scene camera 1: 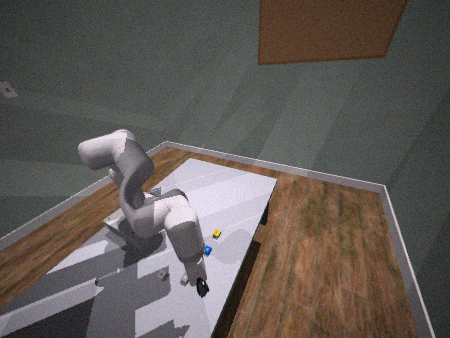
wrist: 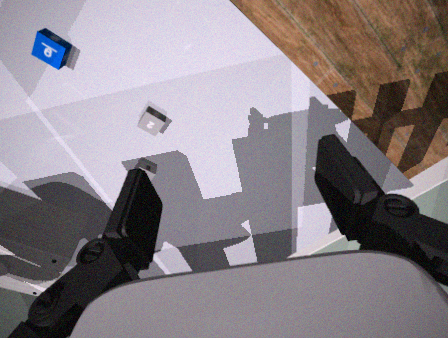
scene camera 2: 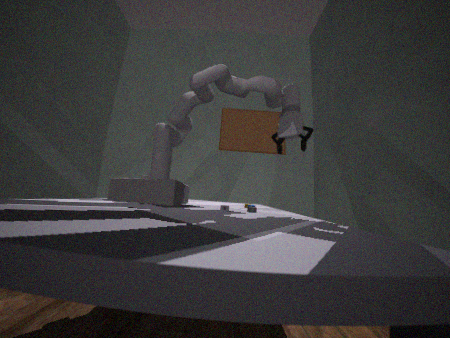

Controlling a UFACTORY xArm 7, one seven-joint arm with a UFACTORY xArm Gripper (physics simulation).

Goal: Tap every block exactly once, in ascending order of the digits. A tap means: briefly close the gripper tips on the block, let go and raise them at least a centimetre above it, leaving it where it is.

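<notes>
My gripper [scene camera 1: 202, 287] [scene camera 2: 291, 150] [wrist: 232, 172] is open and empty, high above the table. In the wrist view, a light grey block [wrist: 152, 121] [scene camera 1: 184, 279] marked 2 lies left of the space between the fingers. A second grey block [wrist: 146, 166] [scene camera 1: 163, 273] [scene camera 2: 225, 207] is partly hidden behind the left finger; its digit is not readable. A blue block [wrist: 51, 48] [scene camera 1: 208, 250] lies at the upper left, with a barred digit that looks like 6 or 9. A yellow block [scene camera 1: 216, 233] [scene camera 2: 247, 205] lies beyond the blue one; its digit is not readable.
The blocks lie apart on the pale table [scene camera 1: 235, 190] [scene camera 2: 225, 295] [wrist: 200, 30], which is crossed by strong shadows. The arm's base [scene camera 2: 145, 191] stands on the table. The table's edge and wooden floor [wrist: 400, 30] [scene camera 1: 320, 260] are at the right.
</notes>
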